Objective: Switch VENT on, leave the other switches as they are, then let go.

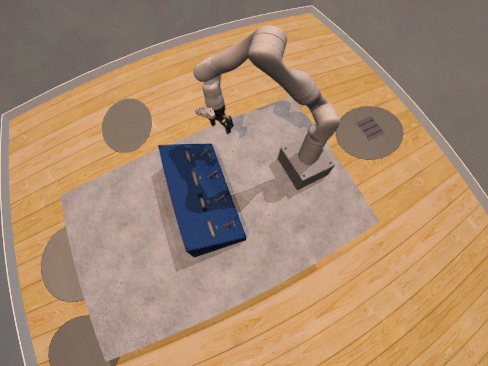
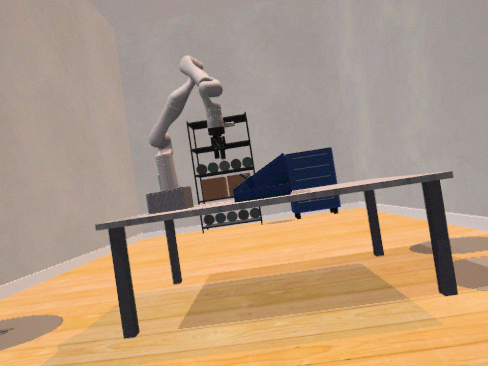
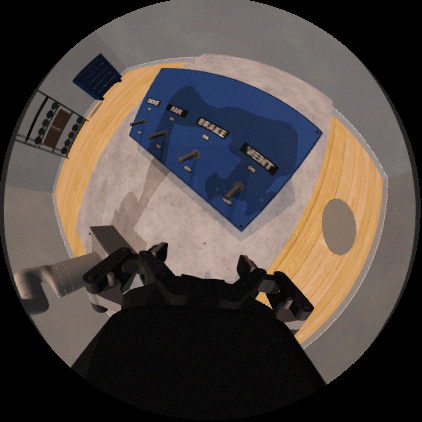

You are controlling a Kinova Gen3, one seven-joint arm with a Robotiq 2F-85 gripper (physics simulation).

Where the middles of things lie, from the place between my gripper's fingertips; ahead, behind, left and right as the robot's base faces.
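Labels:
So you can picture the blue sloped switch panel (image 1: 202, 219): my gripper is 0.13 m above it now, and it's also 0.22 m to the right of the panel and 0.17 m short of it.

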